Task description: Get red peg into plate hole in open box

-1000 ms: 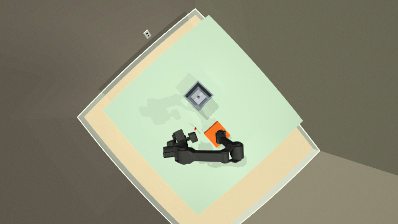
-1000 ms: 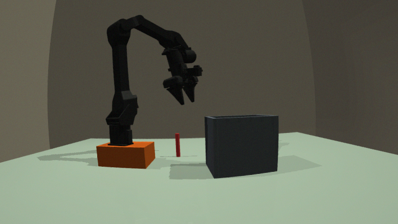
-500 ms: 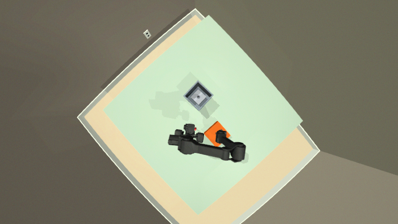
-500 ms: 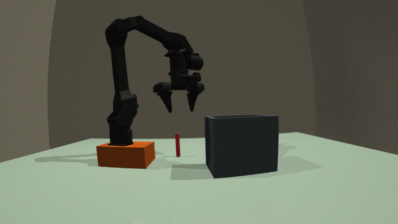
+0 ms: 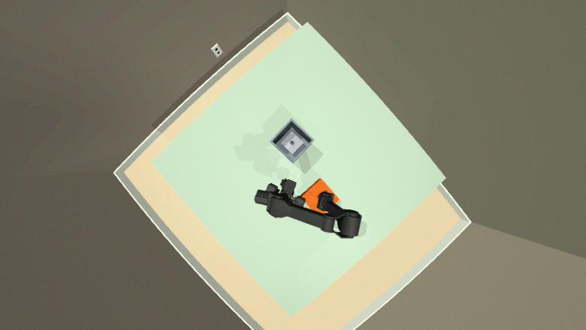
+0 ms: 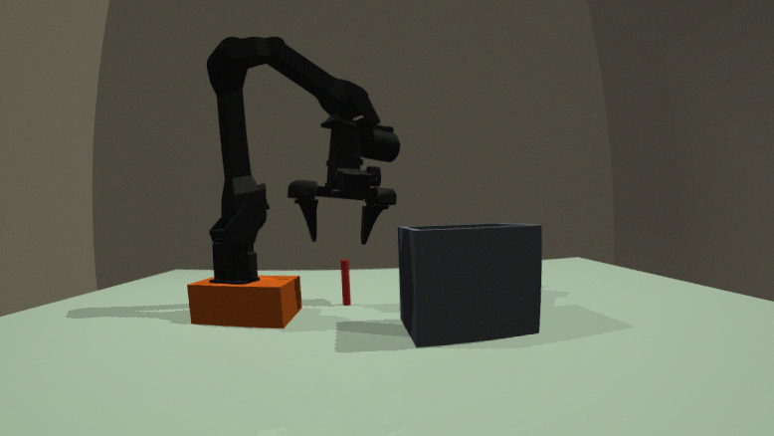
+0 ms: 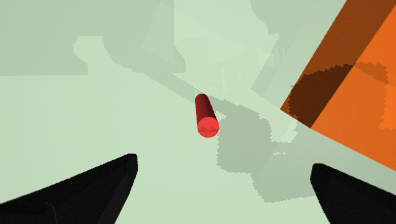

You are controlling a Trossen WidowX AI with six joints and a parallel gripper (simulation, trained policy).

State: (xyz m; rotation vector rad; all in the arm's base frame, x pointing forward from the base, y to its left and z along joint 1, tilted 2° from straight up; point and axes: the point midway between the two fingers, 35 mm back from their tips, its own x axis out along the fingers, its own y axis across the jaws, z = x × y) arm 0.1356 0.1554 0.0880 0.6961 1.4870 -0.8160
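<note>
Now: gripper tip 1 cm short of the red peg, 1 cm to the left of it and 7 cm above it. The rest, counted from my gripper tip: light plate (22 cm ahead, 17 cm to the right, 6 cm below).
</note>
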